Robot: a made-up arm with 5 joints.
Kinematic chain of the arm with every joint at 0, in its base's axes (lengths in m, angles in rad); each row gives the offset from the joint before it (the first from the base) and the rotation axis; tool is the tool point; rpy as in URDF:
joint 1: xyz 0.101 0 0.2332 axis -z
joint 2: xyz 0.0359 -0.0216 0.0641 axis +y
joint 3: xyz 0.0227 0 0.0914 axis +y
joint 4: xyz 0.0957 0 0.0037 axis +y
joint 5: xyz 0.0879 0.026 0 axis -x
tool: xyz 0 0 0 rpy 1.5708 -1.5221 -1.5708
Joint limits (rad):
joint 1: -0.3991..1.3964
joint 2: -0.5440..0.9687
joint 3: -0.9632..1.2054
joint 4: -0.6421..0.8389
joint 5: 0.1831..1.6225
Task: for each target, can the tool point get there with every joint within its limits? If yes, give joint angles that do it. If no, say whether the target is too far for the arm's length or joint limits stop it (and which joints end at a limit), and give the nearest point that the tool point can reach.
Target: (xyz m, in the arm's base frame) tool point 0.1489 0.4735 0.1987
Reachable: no: too far | nearest point 0.3095 0.0927 0.1987 | short by 0.413 m
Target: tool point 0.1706 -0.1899 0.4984
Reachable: yes | joints 1.2410 0.0411 -0.4408 -0.5221 0.5764
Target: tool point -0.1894 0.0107 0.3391
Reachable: no: joint limits stop it (at a limit: joint 2, joint 3, joint 4) | nearest point 0.0860 0.0006 0.2382 | short by 0.293 m
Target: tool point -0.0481 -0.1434 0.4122
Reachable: no: joint limits stop it (at a limit: joint 1, joint 2, joint 4) | nearest point 0.1348 -0.1667 0.4249 | short by 0.185 m
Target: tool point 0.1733 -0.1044 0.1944
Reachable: yes | joints 0.9996 0.3717 0.9974 0.0427 0.9357
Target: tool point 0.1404 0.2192 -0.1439
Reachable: no: too far | nearest point 0.2127 0.0519 0.1467 | short by 0.343 m
